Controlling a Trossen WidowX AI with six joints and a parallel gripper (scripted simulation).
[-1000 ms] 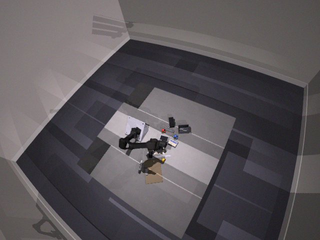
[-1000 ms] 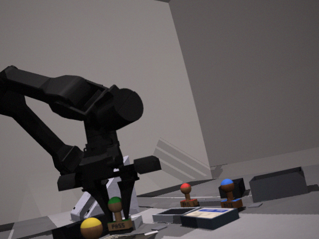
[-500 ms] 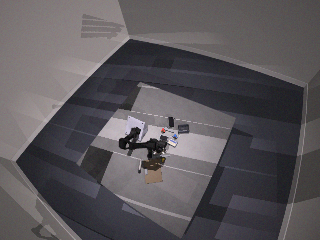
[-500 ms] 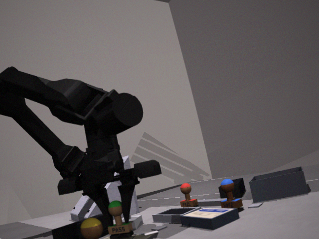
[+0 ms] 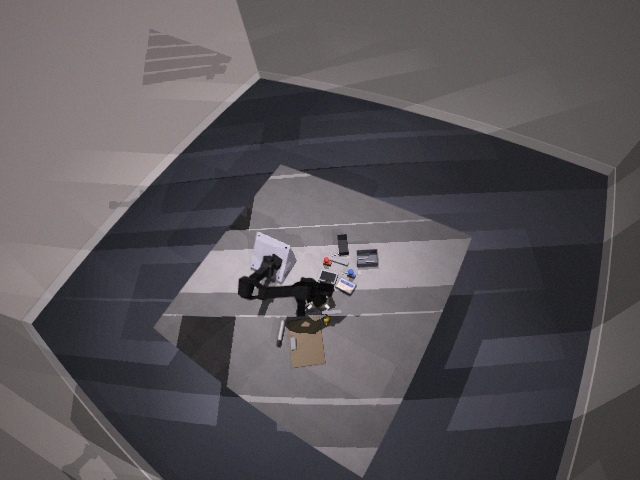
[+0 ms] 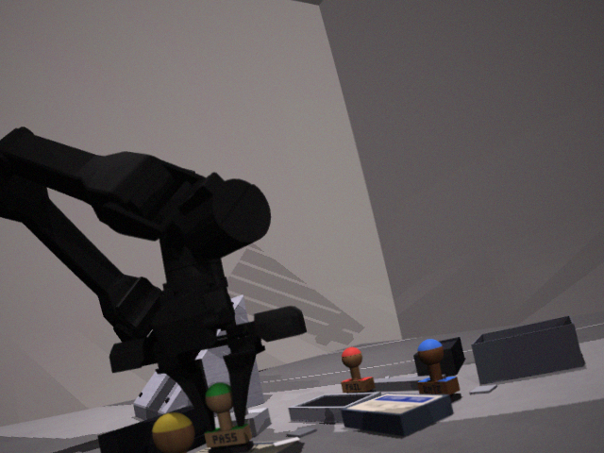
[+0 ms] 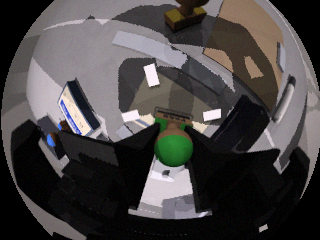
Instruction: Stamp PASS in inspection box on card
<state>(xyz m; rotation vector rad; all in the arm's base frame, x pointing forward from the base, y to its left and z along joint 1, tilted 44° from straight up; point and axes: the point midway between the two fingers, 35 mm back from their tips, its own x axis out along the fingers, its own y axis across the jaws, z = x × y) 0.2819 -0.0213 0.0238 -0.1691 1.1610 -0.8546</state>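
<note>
The card lies 30 mm below my gripper tip and 10 mm ahead of it. Also, from my gripper tip: yellow-knobbed stamp: 100 mm ahead, 60 mm to the right; then blue-labelled pad tin: 140 mm to the left, 80 mm ahead, 10 mm below; then black ink pad: 130 mm to the left, 30 mm behind, 20 mm below.
</note>
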